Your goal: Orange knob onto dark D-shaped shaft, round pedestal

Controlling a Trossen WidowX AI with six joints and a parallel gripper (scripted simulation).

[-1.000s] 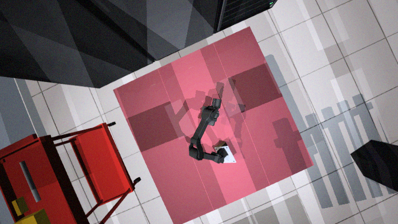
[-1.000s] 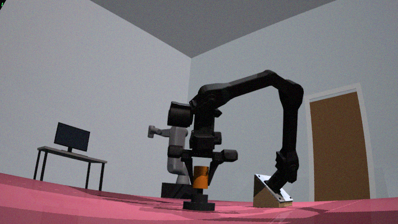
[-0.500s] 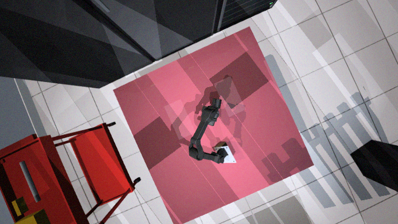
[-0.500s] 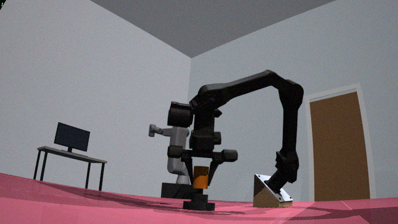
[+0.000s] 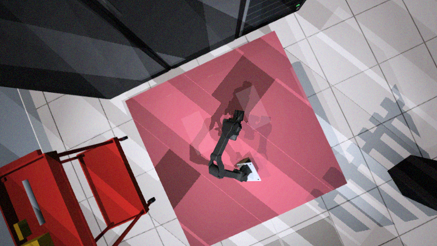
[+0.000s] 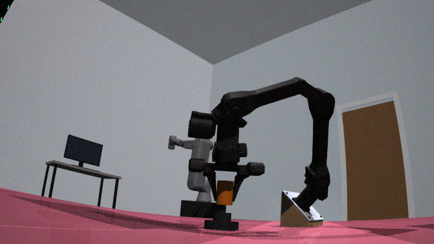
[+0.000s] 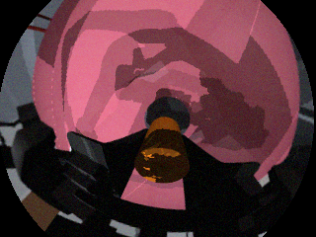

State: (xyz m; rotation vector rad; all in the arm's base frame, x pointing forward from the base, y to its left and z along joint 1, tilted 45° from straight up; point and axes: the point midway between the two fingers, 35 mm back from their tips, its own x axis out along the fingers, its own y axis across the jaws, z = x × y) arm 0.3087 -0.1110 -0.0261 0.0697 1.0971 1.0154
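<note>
Now: gripper tip 2 cm below the orange knob. The rest, counted from my gripper tip: dark round pedestal 4 cm below.
</note>
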